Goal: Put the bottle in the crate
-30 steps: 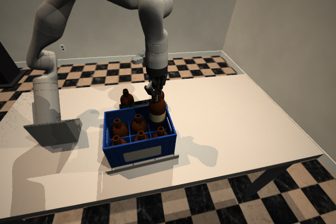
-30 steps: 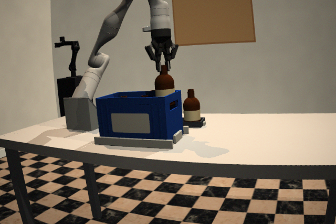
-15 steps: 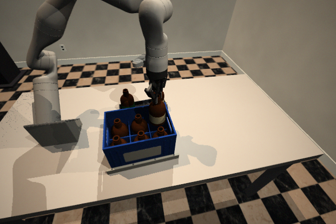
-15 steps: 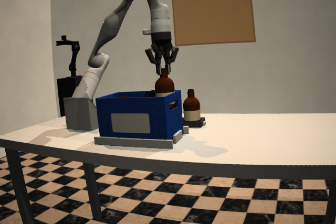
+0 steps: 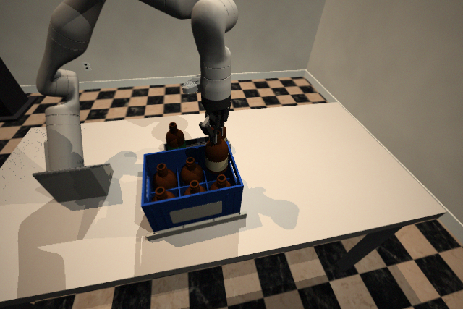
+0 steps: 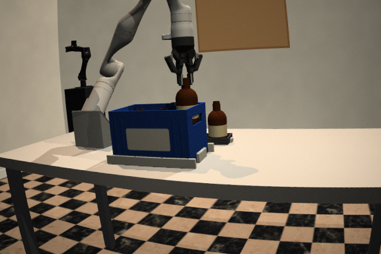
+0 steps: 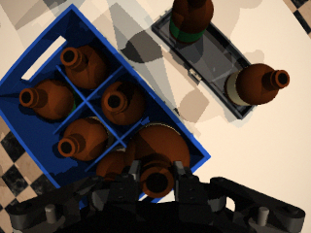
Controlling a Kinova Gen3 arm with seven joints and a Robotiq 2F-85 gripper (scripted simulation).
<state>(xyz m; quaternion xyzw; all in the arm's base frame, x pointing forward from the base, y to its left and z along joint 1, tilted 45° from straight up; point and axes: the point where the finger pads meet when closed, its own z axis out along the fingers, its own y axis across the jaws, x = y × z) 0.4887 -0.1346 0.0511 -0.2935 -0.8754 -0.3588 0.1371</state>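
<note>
The crate lies 8 cm behind my hand, 5 cm to the right of it and 17 cm below it. Also, from my hand: dark tray 6 cm behind, 19 cm to the left, 24 cm below.
</note>
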